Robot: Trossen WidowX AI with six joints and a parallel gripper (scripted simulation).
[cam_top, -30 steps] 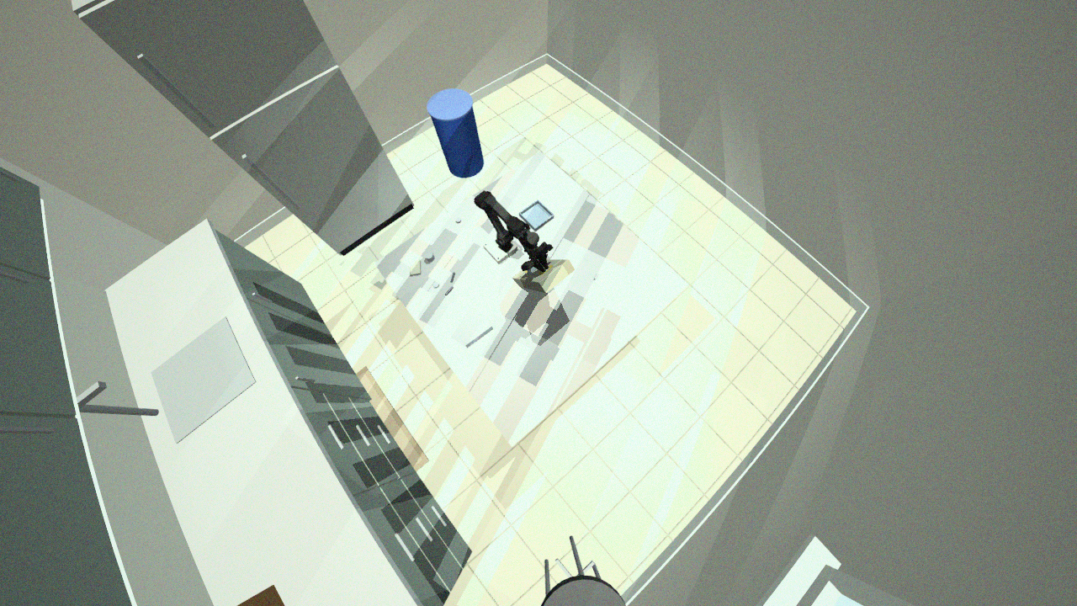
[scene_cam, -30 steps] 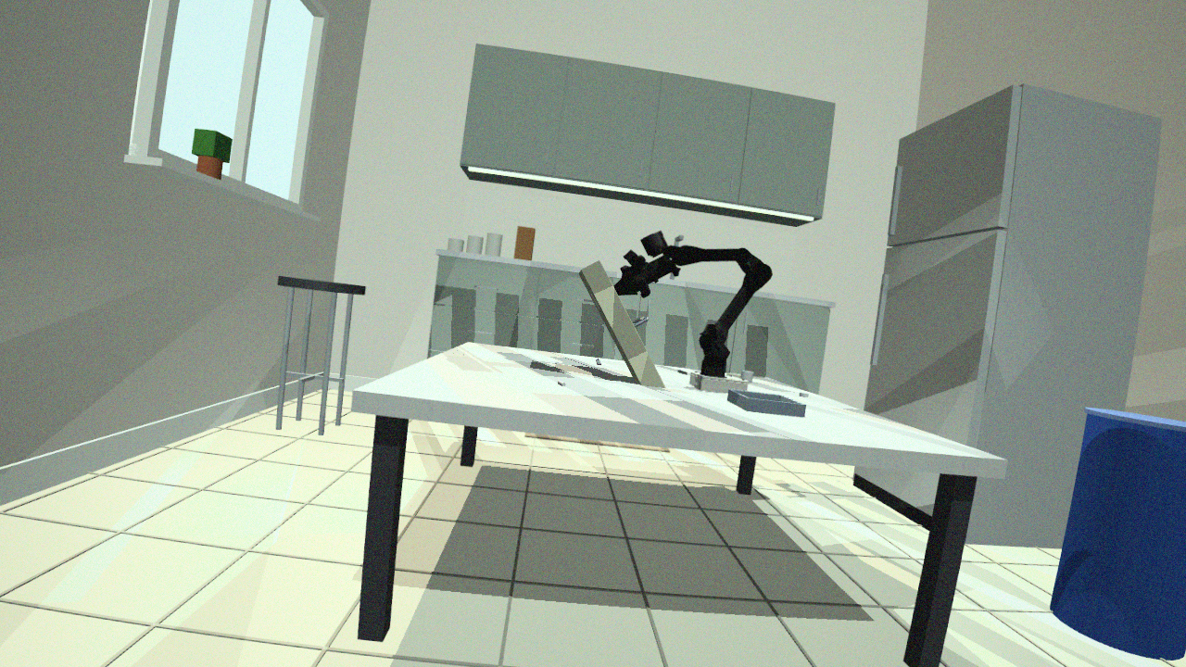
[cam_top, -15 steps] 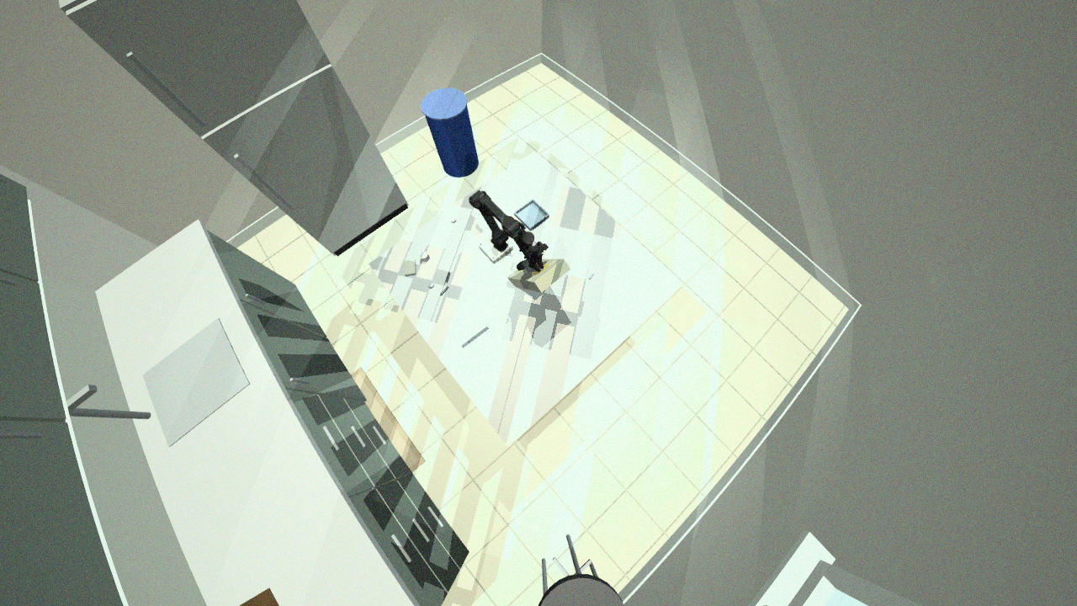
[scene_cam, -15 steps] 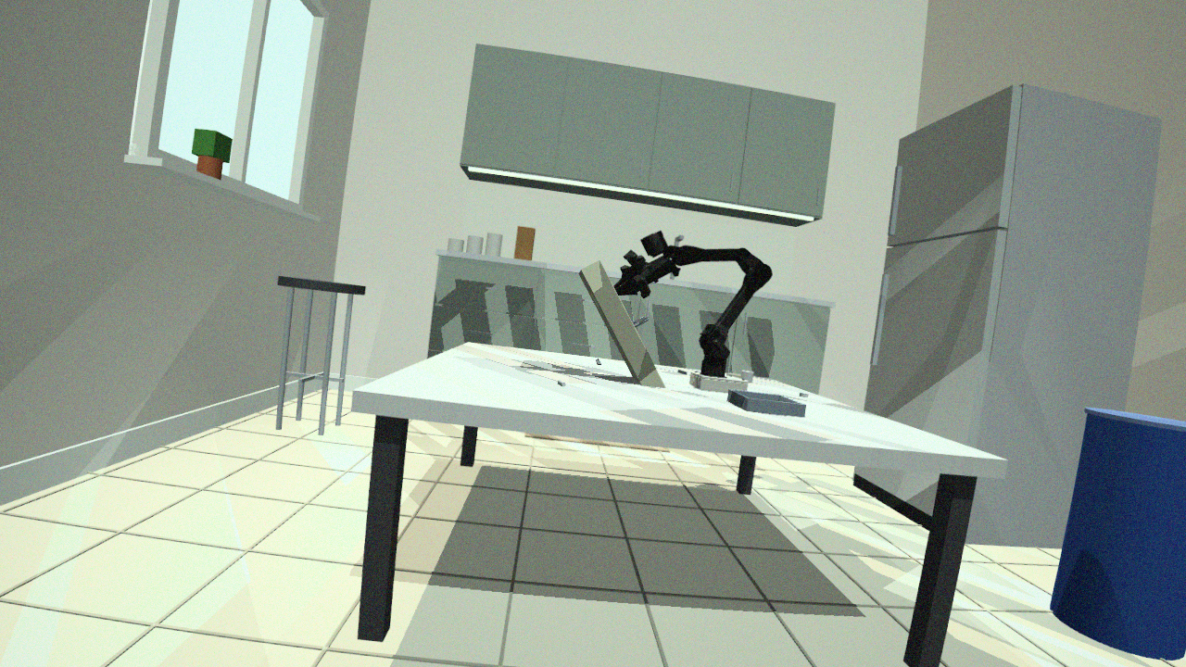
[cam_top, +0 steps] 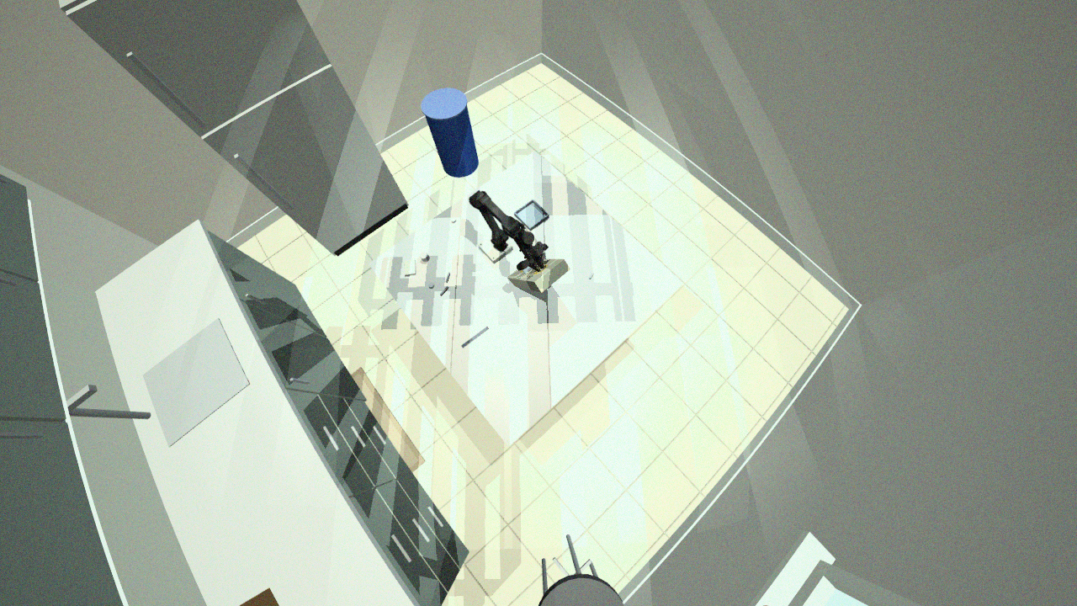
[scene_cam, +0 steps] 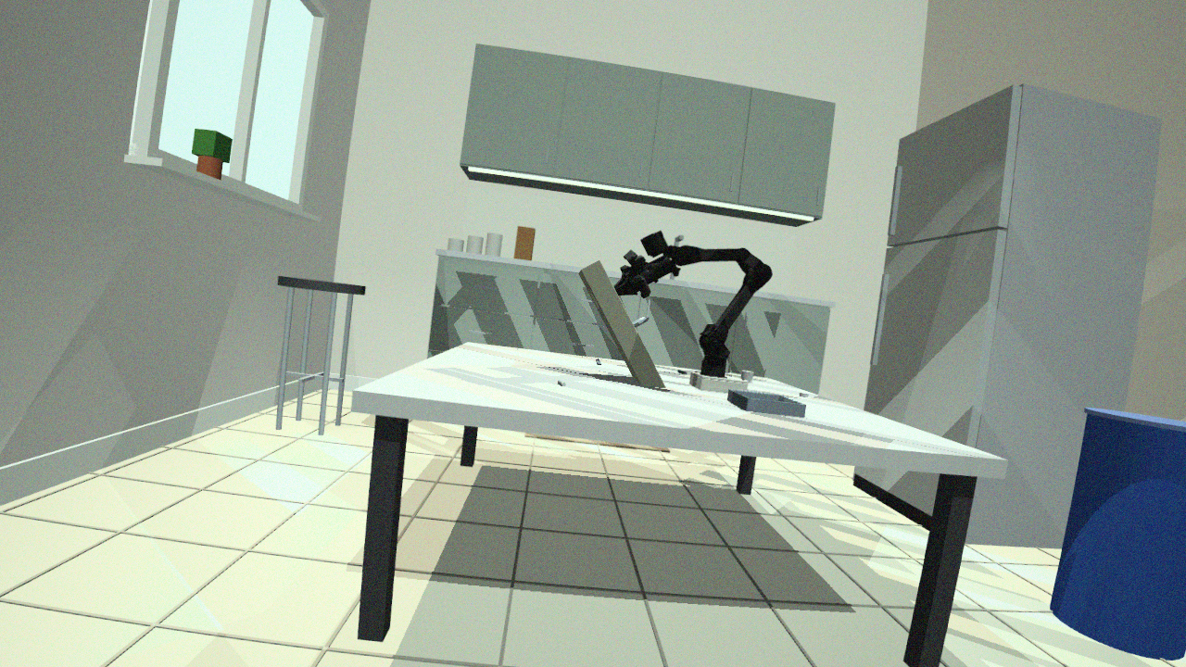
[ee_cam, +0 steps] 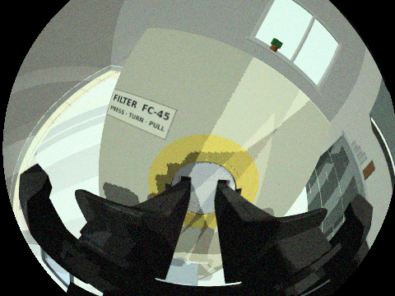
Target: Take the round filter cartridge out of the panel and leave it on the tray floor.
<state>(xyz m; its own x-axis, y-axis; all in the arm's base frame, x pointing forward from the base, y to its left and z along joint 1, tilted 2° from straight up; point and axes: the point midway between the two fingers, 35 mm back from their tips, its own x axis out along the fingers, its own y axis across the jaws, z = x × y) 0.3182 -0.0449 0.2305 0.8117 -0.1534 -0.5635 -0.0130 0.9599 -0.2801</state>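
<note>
Now: gripper tip 4 cm past the service panel, 1 cm to the right of it and 8 cm above it. From my gripper tip the other things lie so: tray (36 cm behind, 35 cm to the left, 24 cm below); round grey filter cartridge (1 cm ahead, 1 cm below).
</note>
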